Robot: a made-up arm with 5 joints.
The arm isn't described. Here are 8 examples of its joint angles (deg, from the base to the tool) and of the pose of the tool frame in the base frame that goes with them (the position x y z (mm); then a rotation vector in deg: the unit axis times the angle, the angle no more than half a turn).
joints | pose
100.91 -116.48 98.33 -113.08 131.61 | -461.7 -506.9 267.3 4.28 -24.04 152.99
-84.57 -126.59 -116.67 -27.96 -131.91 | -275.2 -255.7 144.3 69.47 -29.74 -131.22
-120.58 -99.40 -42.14 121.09 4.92 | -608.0 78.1 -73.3 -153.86 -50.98 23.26
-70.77 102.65 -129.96 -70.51 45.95 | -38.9 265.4 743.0 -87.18 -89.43 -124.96
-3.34 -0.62 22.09 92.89 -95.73 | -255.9 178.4 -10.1 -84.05 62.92 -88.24
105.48 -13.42 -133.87 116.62 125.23 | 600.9 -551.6 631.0 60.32 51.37 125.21
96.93 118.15 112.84 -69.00 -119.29 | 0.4 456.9 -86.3 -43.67 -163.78 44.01
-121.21 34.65 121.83 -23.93 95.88 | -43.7 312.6 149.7 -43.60 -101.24 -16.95
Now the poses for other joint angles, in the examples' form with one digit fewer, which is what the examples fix.
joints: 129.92 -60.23 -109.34 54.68 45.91
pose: 522 -109 262 -3.8 -20.0 -156.6
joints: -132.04 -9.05 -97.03 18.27 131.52
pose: 129 -282 -1 -72.6 -51.2 -118.2
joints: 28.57 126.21 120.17 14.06 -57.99
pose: 272 126 -5 -58.4 -129.4 9.7
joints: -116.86 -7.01 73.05 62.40 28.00
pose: -11 321 75 23.5 -146.3 -85.2
